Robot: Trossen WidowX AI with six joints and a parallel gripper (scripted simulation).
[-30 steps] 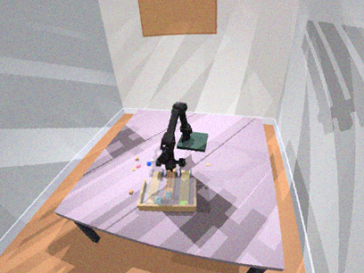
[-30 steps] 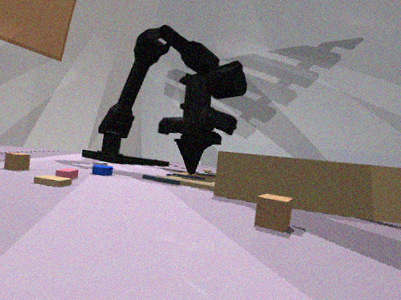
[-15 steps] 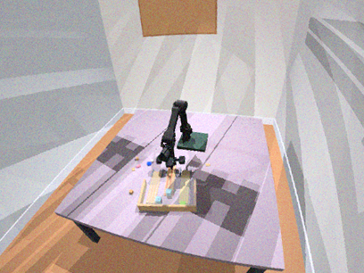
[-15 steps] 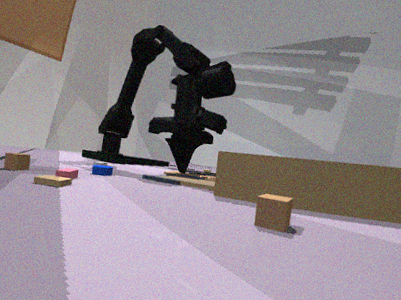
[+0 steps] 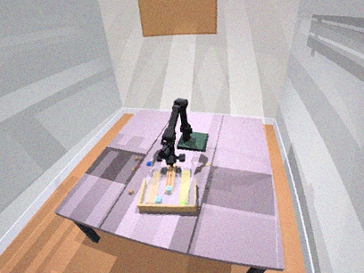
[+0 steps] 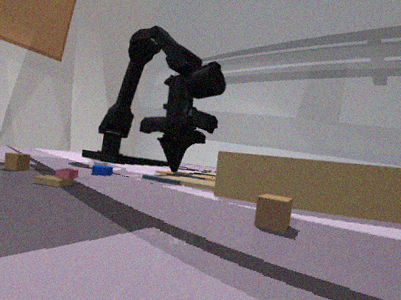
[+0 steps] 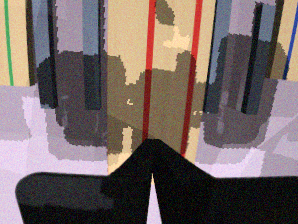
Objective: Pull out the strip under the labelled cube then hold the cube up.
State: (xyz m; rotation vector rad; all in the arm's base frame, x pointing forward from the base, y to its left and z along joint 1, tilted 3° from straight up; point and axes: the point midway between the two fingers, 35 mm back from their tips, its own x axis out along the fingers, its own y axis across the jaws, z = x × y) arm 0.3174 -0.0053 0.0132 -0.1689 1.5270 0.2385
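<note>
My gripper tip is 9 cm short of the strip and 2 cm to the right of it. The rest, counted from my gripper tip: pink block 23 cm to the right, 6 cm ahead; then blue block 17 cm to the right, 2 cm ahead.
</note>
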